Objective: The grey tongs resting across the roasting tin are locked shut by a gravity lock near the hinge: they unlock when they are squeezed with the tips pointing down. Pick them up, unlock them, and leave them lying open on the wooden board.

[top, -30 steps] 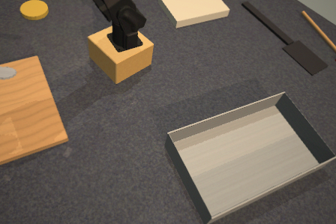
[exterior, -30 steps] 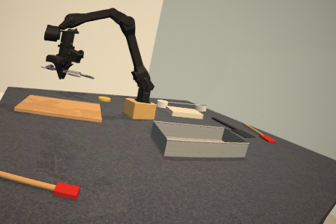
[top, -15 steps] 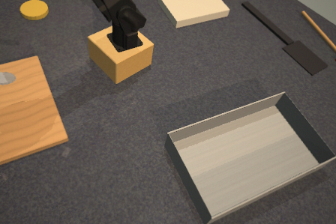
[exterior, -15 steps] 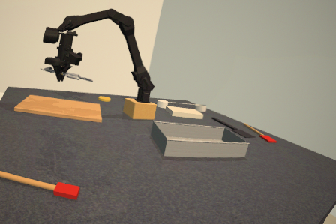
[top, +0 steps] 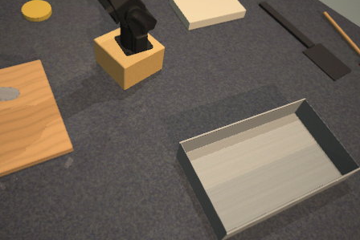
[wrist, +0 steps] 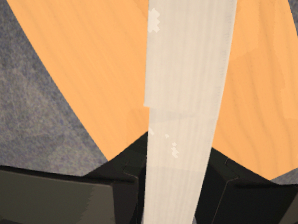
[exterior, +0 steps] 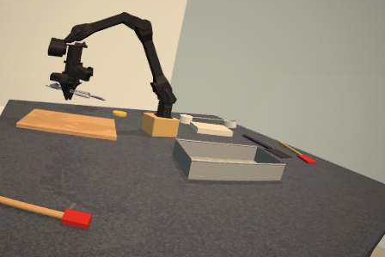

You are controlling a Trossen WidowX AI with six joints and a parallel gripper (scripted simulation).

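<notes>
My gripper tip is 80 mm above the wooden board, 30 mm short of it and 20 mm to the right of it. The rest, counted from my gripper tip: white cylinder: 590 mm to the left, 250 mm behind, 70 mm below; cream slab: 670 mm to the left, 100 mm behind, 80 mm below; roasting tin: 500 mm to the left, 360 mm ahead, 60 mm below.
</notes>
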